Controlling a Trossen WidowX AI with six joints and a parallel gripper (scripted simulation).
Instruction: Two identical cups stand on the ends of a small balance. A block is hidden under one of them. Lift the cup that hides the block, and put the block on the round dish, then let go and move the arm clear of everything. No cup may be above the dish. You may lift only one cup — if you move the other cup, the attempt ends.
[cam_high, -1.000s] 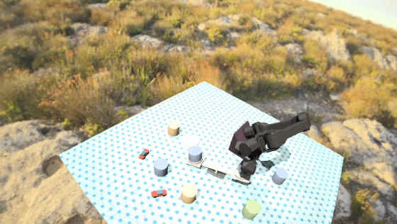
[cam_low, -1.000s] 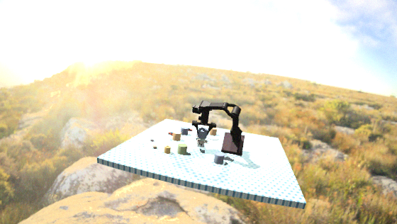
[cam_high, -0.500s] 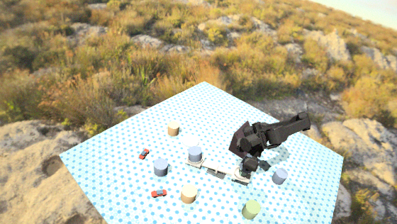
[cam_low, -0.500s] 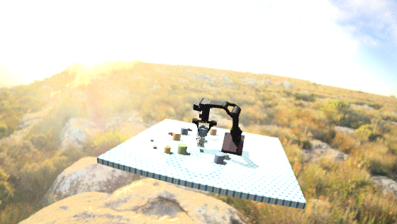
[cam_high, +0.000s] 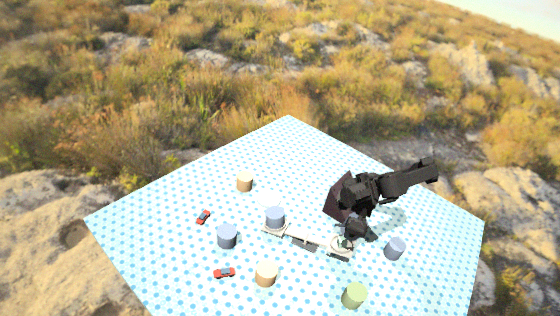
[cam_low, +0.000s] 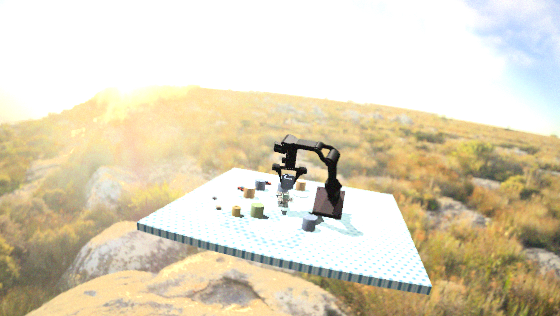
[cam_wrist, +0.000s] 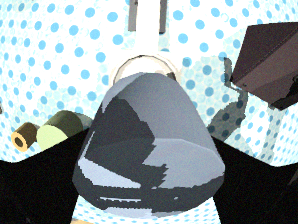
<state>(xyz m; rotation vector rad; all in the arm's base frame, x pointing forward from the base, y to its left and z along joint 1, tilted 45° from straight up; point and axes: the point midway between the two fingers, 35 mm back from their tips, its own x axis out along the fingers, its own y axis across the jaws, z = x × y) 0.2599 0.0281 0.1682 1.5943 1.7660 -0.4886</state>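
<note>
Right now my gripper tip is 80 mm above the green block and 10 mm to the left of it. The rest, counted from my gripper tip: grey cup (280 mm to the right, 110 mm below, 70 mm ahead); pale round dish (380 mm to the right, 170 mm below, 40 mm behind); balance beam (130 mm to the right, 130 mm below, 40 mm ahead).
</note>
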